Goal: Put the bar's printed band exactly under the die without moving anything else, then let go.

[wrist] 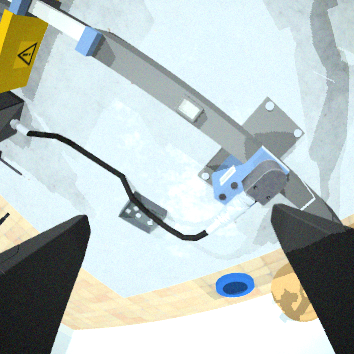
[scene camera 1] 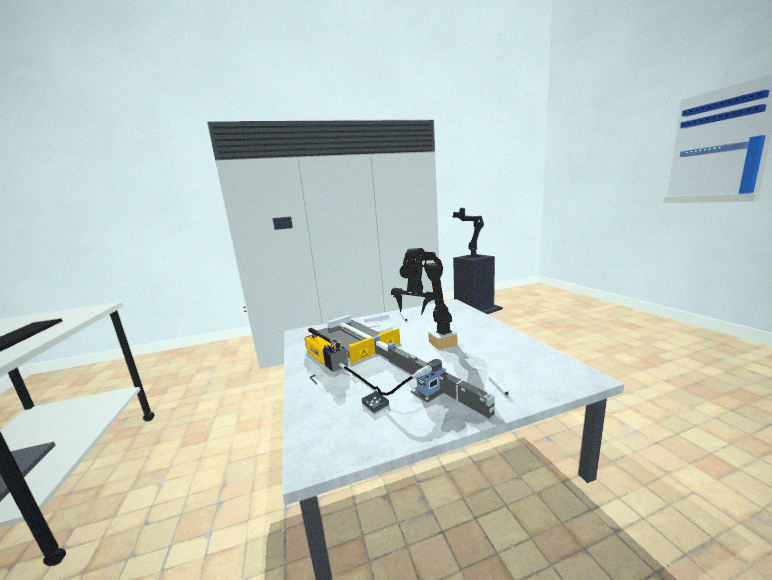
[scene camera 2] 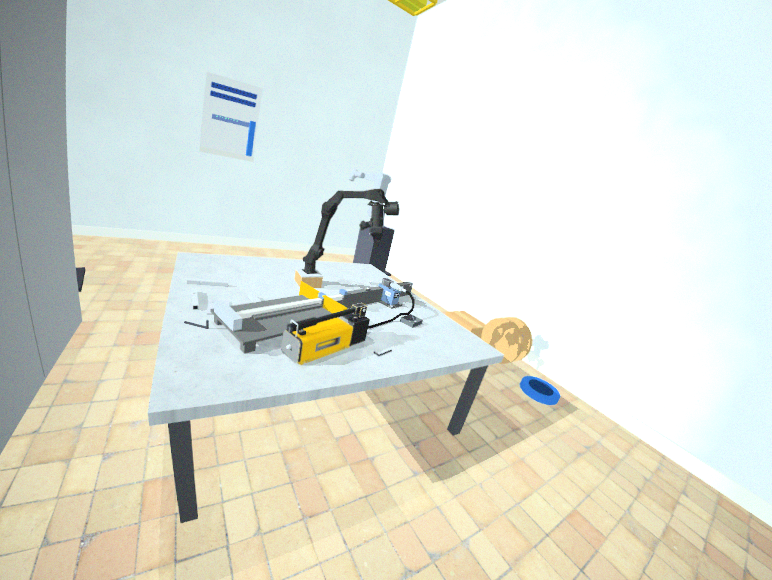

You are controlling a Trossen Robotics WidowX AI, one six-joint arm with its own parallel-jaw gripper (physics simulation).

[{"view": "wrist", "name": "gripper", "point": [180, 219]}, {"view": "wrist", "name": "press rail fixture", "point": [268, 132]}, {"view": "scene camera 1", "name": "press rail fixture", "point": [358, 347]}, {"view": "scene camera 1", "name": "hand pump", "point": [330, 353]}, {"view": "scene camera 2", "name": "press rail fixture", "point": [259, 327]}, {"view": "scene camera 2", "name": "hand pump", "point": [303, 341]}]
